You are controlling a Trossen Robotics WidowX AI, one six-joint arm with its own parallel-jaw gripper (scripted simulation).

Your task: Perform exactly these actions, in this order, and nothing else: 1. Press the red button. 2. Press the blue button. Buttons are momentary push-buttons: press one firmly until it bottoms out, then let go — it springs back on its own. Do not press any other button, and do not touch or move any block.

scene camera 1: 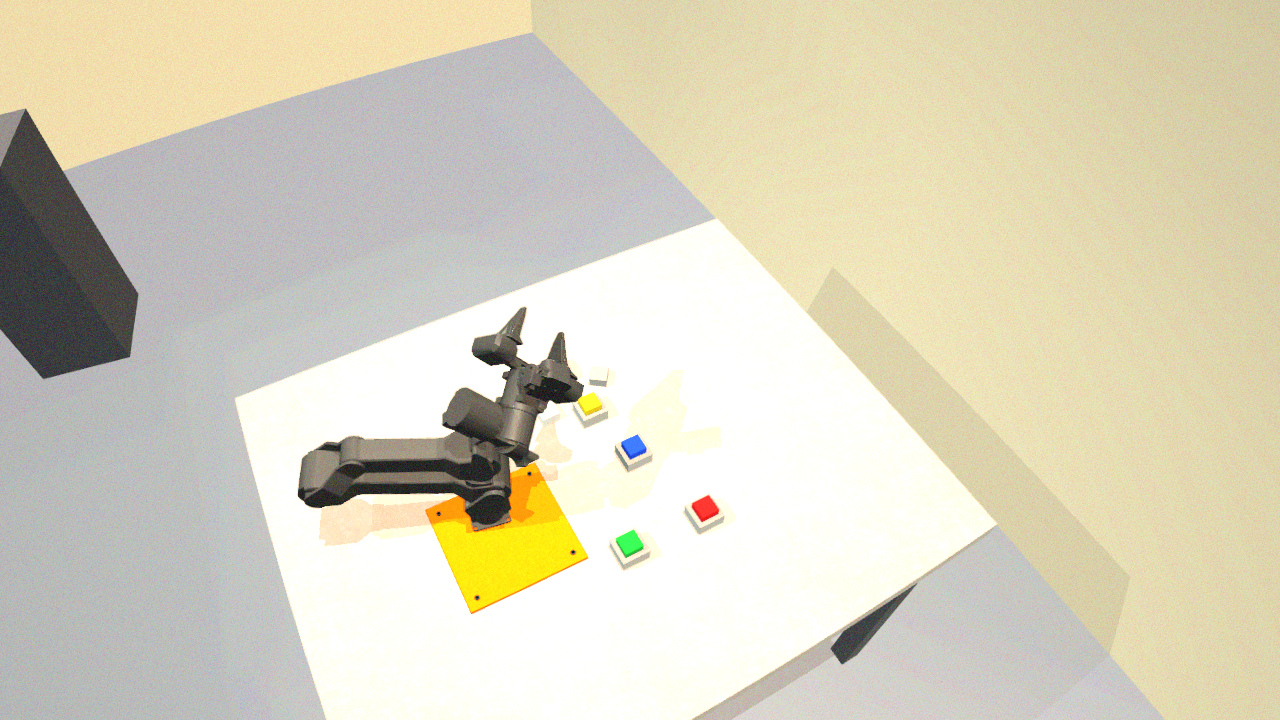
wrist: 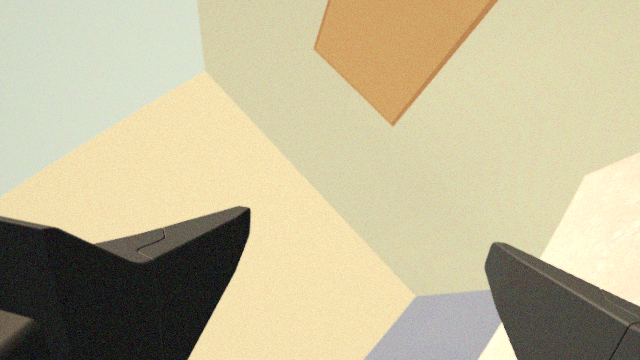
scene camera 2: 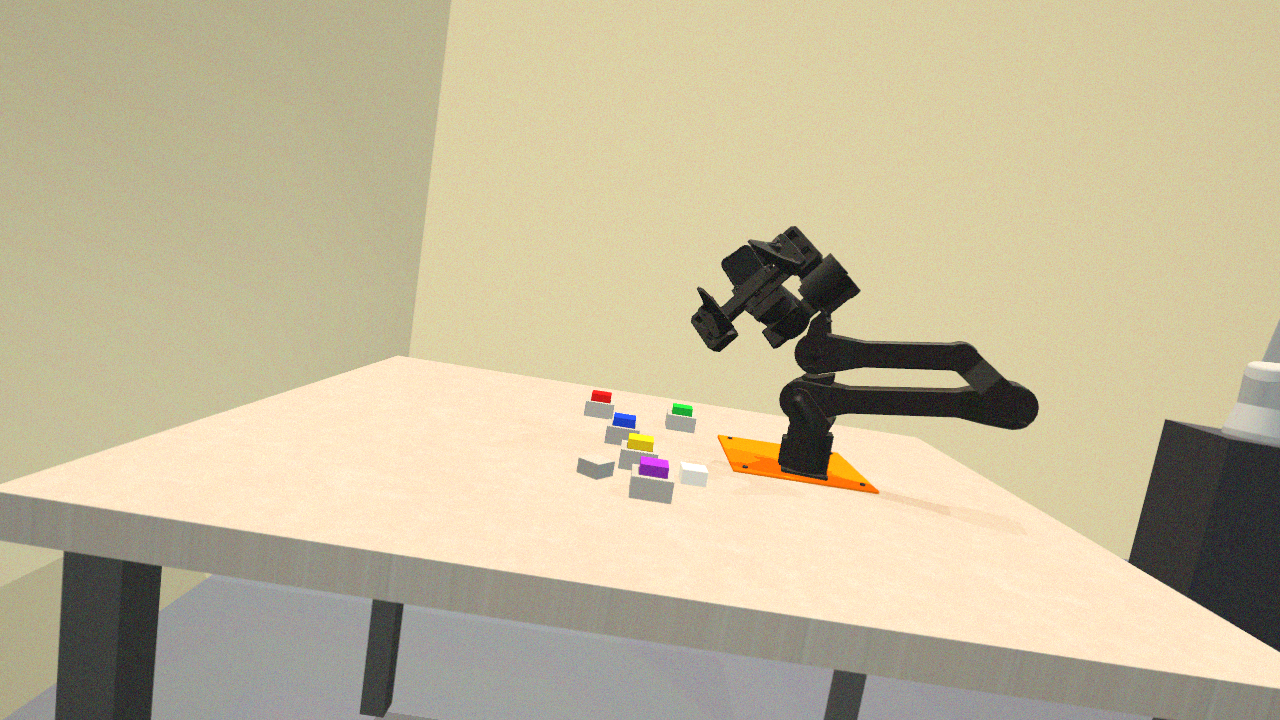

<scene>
The gripper (scene camera 2: 724,266) is open and holds nothing. Further things: a grey block (scene camera 2: 597,467).
The gripper shows as well in scene camera 1 (scene camera 1: 543,320) and in the wrist view (wrist: 369,238). The wrist view misses the grey block: it is out of frame.
</scene>
